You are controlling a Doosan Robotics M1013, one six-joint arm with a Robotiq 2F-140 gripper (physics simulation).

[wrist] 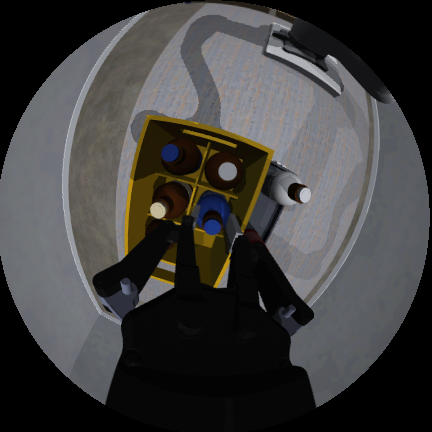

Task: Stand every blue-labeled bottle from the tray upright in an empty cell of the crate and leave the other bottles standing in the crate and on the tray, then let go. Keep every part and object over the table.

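Pixels of known places: gripper, fingertip midpoint: [212,217]; arm's base, origin of the base link: [303,48].
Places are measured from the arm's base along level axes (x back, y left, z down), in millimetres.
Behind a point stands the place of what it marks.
Note:
A blue-labeled bottle [214,202] @[x -630, y -241, z -87 mm] with a blue cap stands in the middle right cell of the yellow crate [140,195] @[x -627, y -372, z -108 mm]. My gripper [212,217] @[x -643, y -242, z -129 mm] is open, with one finger on each side of this bottle's neck and a gap beside it. Brown bottles stand in other cells: one with a blue cap [184,159] @[x -561, y -300, z -95 mm], one with a white cap [225,172] @[x -574, y -234, z -132 mm] and one with a cream cap [172,199] @[x -632, y -315, z -95 mm]. Part of another brown bottle [154,227] shows near my left finger. The near right cell holds no visible bottle. The grey tray [261,214] @[x -671, y -100, z 25 mm] is partly hidden behind the crate.
A white-labeled bottle [282,187] @[x -580, y -117, z -87 mm] stands on the tray at the crate's right. A red bottle [254,235] @[x -715, y -123, z -21 mm] shows partly behind my right finger. The robot's base plate [305,71] @[x -150, y -4, z 10 mm] is at the far right of the table [250,100] @[x -358, y -179, z 31 mm].

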